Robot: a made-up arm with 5 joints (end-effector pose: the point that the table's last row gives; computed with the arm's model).
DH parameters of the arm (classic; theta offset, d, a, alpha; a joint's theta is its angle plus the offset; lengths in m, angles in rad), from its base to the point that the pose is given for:
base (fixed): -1.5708 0.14 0 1.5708
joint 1: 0 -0.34 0.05 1.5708
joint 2: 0 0.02 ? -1.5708
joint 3: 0 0.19 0.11 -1.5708
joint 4: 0 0.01 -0.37 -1.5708
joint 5: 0 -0.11 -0.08 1.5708
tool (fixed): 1.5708 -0.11 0 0
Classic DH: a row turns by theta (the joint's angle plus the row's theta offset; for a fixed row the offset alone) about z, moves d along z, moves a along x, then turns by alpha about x.
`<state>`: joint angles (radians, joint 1 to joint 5).
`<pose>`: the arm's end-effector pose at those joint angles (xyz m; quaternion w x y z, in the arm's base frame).
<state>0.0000 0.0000 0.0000 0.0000 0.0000</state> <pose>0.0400 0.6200 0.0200 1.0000 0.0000 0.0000 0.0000</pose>
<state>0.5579 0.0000 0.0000 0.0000 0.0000</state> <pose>0.0400 0.4625 -0.2900 0.9613 -0.2753 0.0000 0.0000</pose>
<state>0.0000 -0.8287 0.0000 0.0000 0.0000</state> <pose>-0.3566 0.1817 0.0200 0.9154 0.0000 0.0000 0.4026</pose>
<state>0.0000 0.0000 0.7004 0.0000 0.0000</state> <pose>0.0400 0.4755 -0.1756 0.9393 -0.3431 0.0000 0.0000</pose>
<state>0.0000 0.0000 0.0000 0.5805 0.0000</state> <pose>-0.1888 0.4860 0.0200 0.9582 0.0000 0.0000 0.2862</pose>
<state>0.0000 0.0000 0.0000 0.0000 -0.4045</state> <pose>0.0400 0.5703 -0.0026 0.9796 -0.2009 0.0000 0.0000</pose>
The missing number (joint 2, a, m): -0.33
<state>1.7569 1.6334 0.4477 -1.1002 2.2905</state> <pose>0.8761 0.0718 0.3305 0.2470 -0.1545 -0.8842 0.3652</pose>
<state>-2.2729 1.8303 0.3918 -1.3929 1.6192</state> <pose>0.7013 0.2394 -0.1996 0.1915 0.0324 0.3547 -0.9146</pose>
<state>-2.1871 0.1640 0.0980 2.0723 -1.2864</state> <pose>-0.0471 0.0730 0.1813 0.5293 0.2321 -0.8109 -0.0912</pose>
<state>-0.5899 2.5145 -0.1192 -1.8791 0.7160</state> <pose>0.1823 -0.2842 -0.1213 0.4989 0.3104 0.0695 0.8062</pose>
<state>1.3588 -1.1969 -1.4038 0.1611 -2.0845</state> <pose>-0.1113 0.0307 0.3861 0.4653 -0.6718 0.1286 0.5618</pose>
